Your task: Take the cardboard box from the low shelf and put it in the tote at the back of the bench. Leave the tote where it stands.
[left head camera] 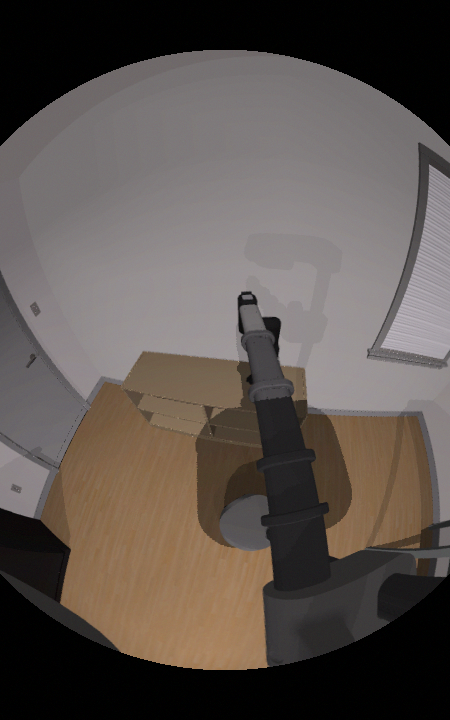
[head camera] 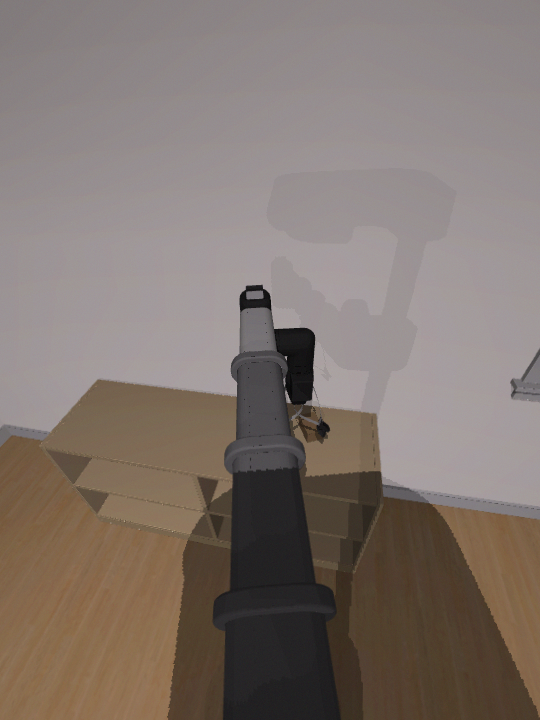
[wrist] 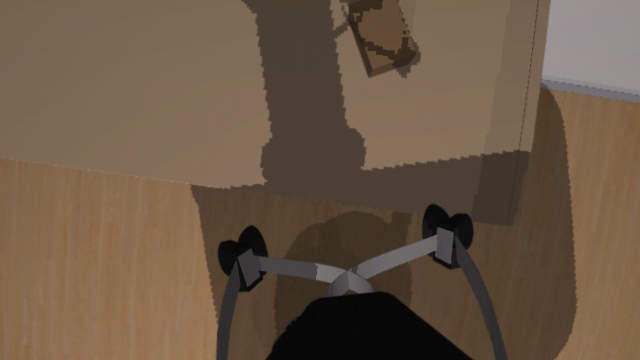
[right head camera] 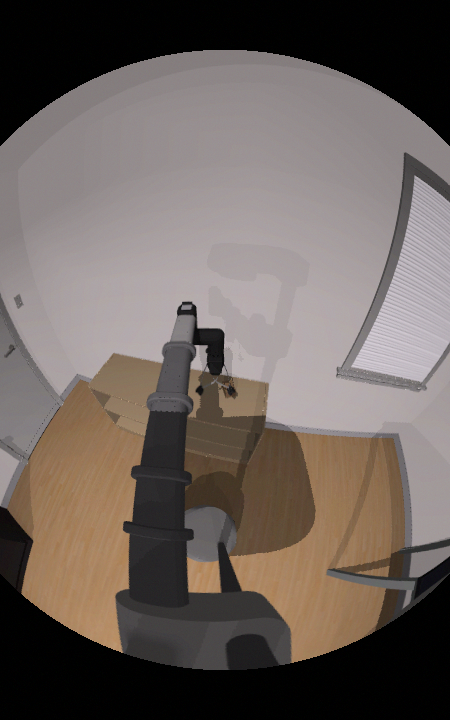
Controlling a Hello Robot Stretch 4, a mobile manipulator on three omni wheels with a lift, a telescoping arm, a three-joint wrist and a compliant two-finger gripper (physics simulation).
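Places are measured from the robot's base along level axes (x back, y right, z up), in centimetres.
Where they show: gripper, fingertip midpoint: (head camera: 296, 436) (wrist: 343, 236) (right head camera: 214, 393); robot's base, link origin: (left head camera: 250, 521) (right head camera: 205, 532).
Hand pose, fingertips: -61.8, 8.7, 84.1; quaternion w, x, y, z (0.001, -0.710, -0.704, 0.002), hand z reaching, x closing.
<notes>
Each offset is from my fingertips to the top centre of the thing, as dx, dy, dz. "spot": to the spot under its first point. Level surfaces: height alone.
The cardboard box @(-21.3, +8.5, -20.9) (head camera: 308, 433) (right head camera: 225, 387) (wrist: 382, 30) lies on the top board of the low wooden shelf @(dz -25.9) (head camera: 162, 415) (left head camera: 185, 371) (right head camera: 127, 374) (wrist: 150, 100), toward its right end. In the wrist view it is at the top edge, partly cut off and partly in shadow. My gripper (right head camera: 215, 390) (wrist: 343, 236) is open and empty, with its fingertips wide apart. It hangs above the shelf, apart from the box; in the wrist view the box is beyond the fingertips. In the head camera view the arm hides one finger. The tote and the bench do not show in these views.
The shelf's back stands near a plain wall (head camera: 145, 232). A window @(spot: -14.5, +91.1, +58.3) (left head camera: 424, 265) (right head camera: 403, 286) is at the right and a grey door (left head camera: 31, 371) at the left. Dark furniture (left head camera: 31, 557) stands at the lower left. A grey metal bar (right head camera: 371, 579) is at the lower right.
</notes>
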